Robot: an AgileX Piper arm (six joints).
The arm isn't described. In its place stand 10 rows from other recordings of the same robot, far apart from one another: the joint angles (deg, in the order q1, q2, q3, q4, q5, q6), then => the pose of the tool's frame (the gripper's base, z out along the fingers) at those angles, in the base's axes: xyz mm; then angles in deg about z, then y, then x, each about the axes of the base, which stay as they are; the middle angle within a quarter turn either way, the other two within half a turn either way.
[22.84, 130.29, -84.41, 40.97, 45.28, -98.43] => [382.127 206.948 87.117 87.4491 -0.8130 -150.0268]
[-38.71, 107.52, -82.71, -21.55, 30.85, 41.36] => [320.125 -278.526 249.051 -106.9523 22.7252 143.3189]
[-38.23, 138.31, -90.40, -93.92, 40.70, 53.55] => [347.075 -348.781 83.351 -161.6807 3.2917 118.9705]
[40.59, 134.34, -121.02, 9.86, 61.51, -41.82] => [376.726 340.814 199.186 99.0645 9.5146 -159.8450]
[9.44, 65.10, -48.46, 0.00, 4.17, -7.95] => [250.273 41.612 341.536 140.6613 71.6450 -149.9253]
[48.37, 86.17, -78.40, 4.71, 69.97, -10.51] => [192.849 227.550 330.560 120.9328 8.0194 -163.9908]
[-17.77, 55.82, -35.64, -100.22, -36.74, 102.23] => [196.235 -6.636 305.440 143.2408 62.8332 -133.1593]
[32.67, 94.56, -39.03, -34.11, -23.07, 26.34] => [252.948 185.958 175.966 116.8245 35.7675 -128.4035]
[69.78, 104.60, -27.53, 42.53, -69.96, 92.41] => [149.686 239.196 144.460 -154.4560 59.3198 -102.7894]
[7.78, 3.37, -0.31, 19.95, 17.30, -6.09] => [56.131 16.988 186.108 149.7078 70.2296 -136.9321]
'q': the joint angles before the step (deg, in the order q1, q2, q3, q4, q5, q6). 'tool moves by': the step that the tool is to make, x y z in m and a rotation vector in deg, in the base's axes. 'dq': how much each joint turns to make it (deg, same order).
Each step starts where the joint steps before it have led.
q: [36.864 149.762 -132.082 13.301 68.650 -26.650]
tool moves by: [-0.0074 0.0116 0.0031 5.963 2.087 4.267]
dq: [0.396 0.003 -0.011 7.168 -0.357 -5.841]
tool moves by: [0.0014 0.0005 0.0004 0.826 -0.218 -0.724]
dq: [-0.114 0.023 -0.032 0.560 -0.791 0.230]
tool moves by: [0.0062 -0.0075 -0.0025 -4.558 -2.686 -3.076]
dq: [-0.107 -0.026 0.042 -6.178 -0.686 4.377]
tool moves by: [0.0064 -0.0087 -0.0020 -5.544 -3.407 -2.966]
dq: [0.002 -0.005 0.010 -7.546 -0.226 4.741]
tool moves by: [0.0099 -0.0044 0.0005 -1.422 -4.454 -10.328]
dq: [0.000 0.005 -0.002 -6.500 -3.480 11.818]
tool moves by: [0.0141 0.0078 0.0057 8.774 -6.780 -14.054]
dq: [0.094 -0.006 0.009 -2.420 -10.680 15.634]
